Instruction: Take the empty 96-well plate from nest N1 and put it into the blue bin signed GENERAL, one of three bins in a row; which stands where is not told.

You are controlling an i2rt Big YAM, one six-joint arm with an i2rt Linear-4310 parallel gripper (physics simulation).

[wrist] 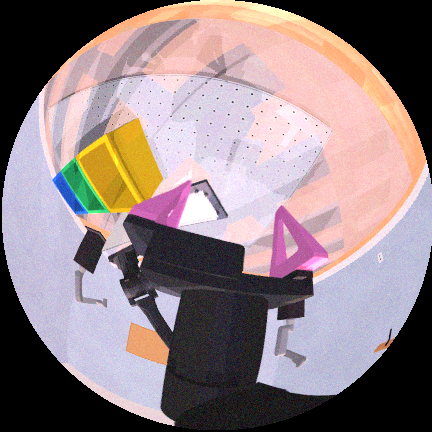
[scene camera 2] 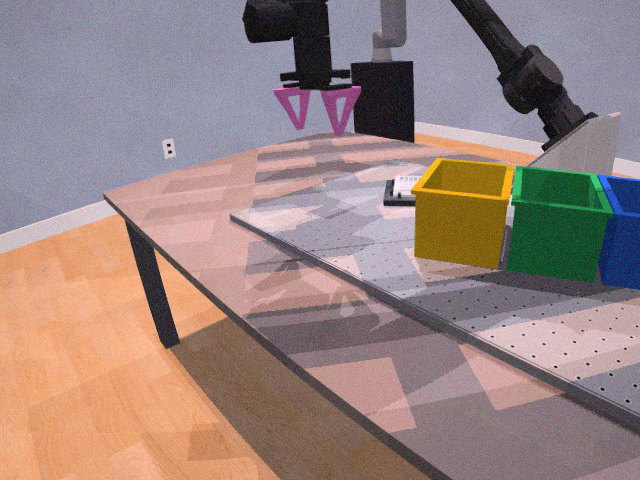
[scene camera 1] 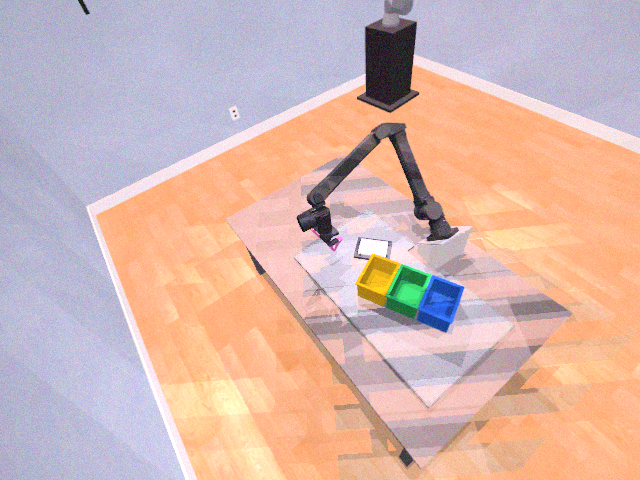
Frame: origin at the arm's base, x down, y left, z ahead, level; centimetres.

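Seen in the pictures: gripper, fingertip midpoint: [wrist: 236,196] [scene camera 2: 318,132] [scene camera 1: 327,244]; arm's base at its link origin: [wrist: 123,253] [scene camera 2: 573,137] [scene camera 1: 443,235].
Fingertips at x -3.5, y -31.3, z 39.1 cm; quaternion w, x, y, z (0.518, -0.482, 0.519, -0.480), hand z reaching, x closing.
Pixels of each thing's top centre, then the offset from my fingertips to it. "*": a spot on its surface instead. Level surfaces: height alone.
- white plate at its top centre: [scene camera 2: 427,182] [wrist: 186,212] [scene camera 1: 373,246] dx +12.4, dy +8.7, dz -19.5 cm
- yellow bin at a spot on its surface: [scene camera 2: 457,229] [scene camera 1: 370,294] * dx +10.0, dy +26.1, dz +1.4 cm
- green bin at its top centre: [scene camera 2: 558,186] [wrist: 80,189] [scene camera 1: 408,285] dx +5.0, dy +36.0, dz -10.3 cm
- perforated board at its surface level: dx +15.0 cm
The white plate [scene camera 1: 373,248] [scene camera 2: 406,184] [wrist: 199,210] sits in a dark, low nest [scene camera 1: 364,256] [scene camera 2: 394,202] [wrist: 217,200] beside the yellow bin. In the wrist view a finger hides part of it. The blue bin [scene camera 1: 433,317] [scene camera 2: 621,242] [wrist: 68,194] stands at the end of the row farthest from the nest; scene camera 2 shows part of it. No sign on it is readable. My gripper [scene camera 1: 330,244] [scene camera 2: 319,131] [wrist: 236,196] has pink fingers, open and empty. It hangs above the table, left of the plate in both scene views.
The yellow bin [scene camera 1: 372,296] [scene camera 2: 457,229] [wrist: 135,155] stands nearest the nest, and the green bin [scene camera 1: 401,305] [scene camera 2: 553,245] [wrist: 81,184] is between yellow and blue. They stand on a perforated board [scene camera 1: 431,379] [scene camera 2: 568,335] [wrist: 215,112]. The arm's light grey base mount [scene camera 1: 444,253] [scene camera 2: 599,144] is behind the bins.
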